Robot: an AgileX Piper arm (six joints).
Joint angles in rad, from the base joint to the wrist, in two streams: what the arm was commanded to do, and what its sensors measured. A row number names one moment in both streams.
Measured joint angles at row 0:
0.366, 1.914, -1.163, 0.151, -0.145, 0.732
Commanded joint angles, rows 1 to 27:
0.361, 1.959, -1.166, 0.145, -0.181, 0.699
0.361, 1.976, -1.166, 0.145, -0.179, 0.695
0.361, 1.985, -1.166, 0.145, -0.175, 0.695
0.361, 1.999, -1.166, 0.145, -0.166, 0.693
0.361, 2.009, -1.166, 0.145, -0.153, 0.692
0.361, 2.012, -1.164, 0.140, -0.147, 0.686
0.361, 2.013, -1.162, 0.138, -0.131, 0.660
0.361, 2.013, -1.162, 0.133, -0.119, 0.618
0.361, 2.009, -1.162, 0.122, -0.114, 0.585
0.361, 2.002, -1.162, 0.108, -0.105, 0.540
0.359, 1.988, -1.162, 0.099, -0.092, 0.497
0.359, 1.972, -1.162, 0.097, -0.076, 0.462
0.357, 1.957, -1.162, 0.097, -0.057, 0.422
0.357, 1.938, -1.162, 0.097, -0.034, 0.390
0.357, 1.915, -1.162, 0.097, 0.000, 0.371
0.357, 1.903, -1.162, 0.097, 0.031, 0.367
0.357, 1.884, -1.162, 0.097, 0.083, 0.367
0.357, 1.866, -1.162, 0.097, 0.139, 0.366
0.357, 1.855, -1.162, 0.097, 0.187, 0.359
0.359, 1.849, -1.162, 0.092, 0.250, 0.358
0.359, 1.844, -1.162, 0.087, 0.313, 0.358
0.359, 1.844, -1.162, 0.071, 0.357, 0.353
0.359, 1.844, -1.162, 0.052, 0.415, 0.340
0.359, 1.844, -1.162, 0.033, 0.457, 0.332
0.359, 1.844, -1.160, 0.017, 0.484, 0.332
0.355, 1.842, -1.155, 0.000, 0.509, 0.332
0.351, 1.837, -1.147, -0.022, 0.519, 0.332
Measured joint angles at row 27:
0.366, 1.853, -1.163, 0.053, 0.411, 0.351
